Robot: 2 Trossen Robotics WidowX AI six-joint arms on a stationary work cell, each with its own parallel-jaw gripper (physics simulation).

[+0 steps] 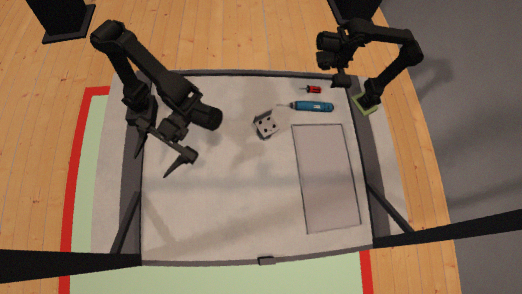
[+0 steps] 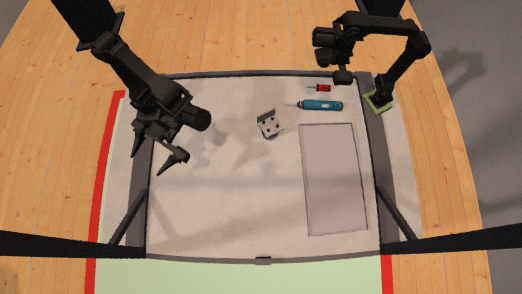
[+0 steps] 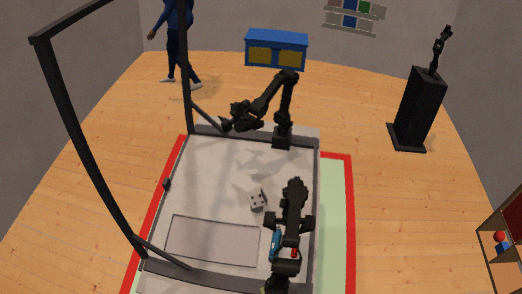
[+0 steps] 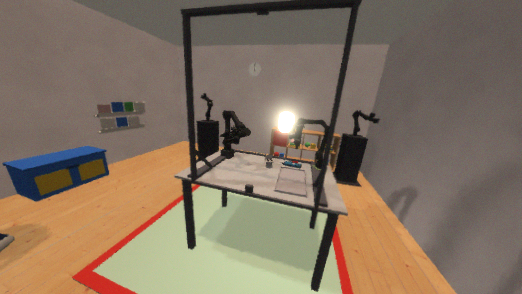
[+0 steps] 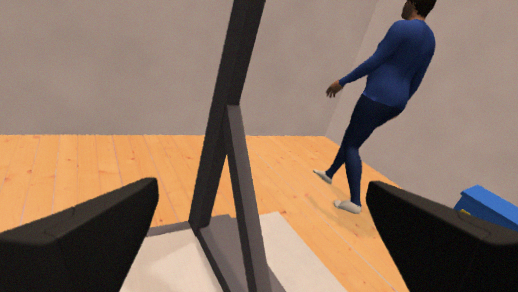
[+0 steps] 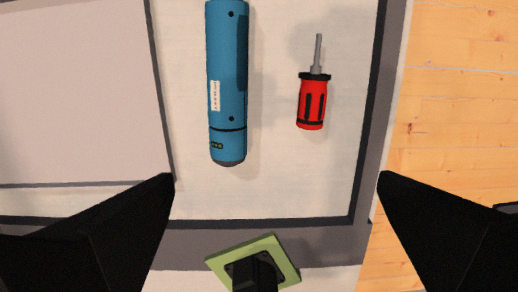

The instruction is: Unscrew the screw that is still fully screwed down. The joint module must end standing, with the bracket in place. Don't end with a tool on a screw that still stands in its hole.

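Where they show: left gripper, fingertip midpoint: [image 1: 148, 168] [image 2: 143, 166] [image 3: 224, 110] [image 4: 223, 138] [image 5: 264, 189]; right gripper, fingertip midpoint: [image 1: 329, 77] [image 2: 333, 74] [image 4: 296, 147] [image 6: 277, 182]; left arm's base, origin of the base link: [image 1: 139, 106] [image 2: 148, 108] [image 3: 282, 132] [image 4: 227, 149]; right arm's base, origin of the base link: [image 1: 365, 102] [image 2: 378, 100] [image 4: 319, 167] [image 6: 255, 272].
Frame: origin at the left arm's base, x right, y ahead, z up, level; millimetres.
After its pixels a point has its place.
The joint module [image 2: 270, 136] @(y 467, x 84, z -57 mm) [image 4: 269, 163] @(y 474, x 84, z -32 mm) stands upright with the pale bracket [image 1: 266, 125] @(y 464, x 60, z -15 mm) [image 2: 270, 124] @(y 466, x 57, z -14 mm) [image 3: 256, 199] @(y 460, x 64, z -16 mm) on top. Several dark screw spots show on the bracket; their heights cannot be told. A blue power screwdriver [image 1: 312, 106] @(y 659, x -46, z -43 mm) [image 2: 322, 105] @(y 668, x -46, z -44 mm) [image 3: 275, 244] @(y 673, x -56, z -41 mm) [image 6: 227, 65] @(y 651, x -58, z -40 mm) lies on the table, bit towards the module. A red-handled screwdriver [image 1: 314, 89] @(y 683, x -136, z -54 mm) [image 2: 324, 88] @(y 687, x -135, z -55 mm) [image 6: 312, 102] @(y 684, x -141, z -52 mm) lies beside it. My left gripper [image 1: 150, 167] @(y 118, x 291, z 195 mm) [image 2: 145, 165] @(y 118, x 291, z 195 mm) [image 5: 264, 189] @(y 118, x 291, z 195 mm) is open and empty above the table's left side. My right gripper [image 6: 277, 182] @(y 686, x -90, z 102 mm) is open and empty, pointing down above and behind the handle ends of both tools.
A pale rectangular mat [image 1: 327, 175] @(y 699, x 227, z -77 mm) [image 2: 335, 175] @(y 706, x 224, z -77 mm) [image 6: 75, 90] @(y 680, x 114, z -76 mm) with a thin dark edge lies in front of the blue tool. The right arm's base stands on a green plate [image 6: 220, 260] @(y 896, x -45, z -52 mm). A dark frame post [image 5: 220, 110] @(y 31, x 521, z 143 mm) rises at the left front corner. A person [image 5: 400, 65] [image 3: 179, 30] walks beyond the table.
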